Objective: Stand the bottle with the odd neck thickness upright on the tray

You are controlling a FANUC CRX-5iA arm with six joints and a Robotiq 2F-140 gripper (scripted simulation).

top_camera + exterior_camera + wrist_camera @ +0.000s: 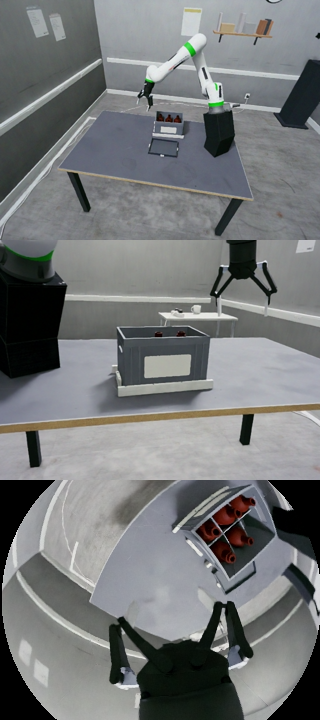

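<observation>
Right now my hand is 27 cm past the grey crate, 16 cm above it and 2 cm to the right of it. The rest, counted from my hand: dark tray 28 cm to the left, 25 cm behind, 23 cm below.
</observation>
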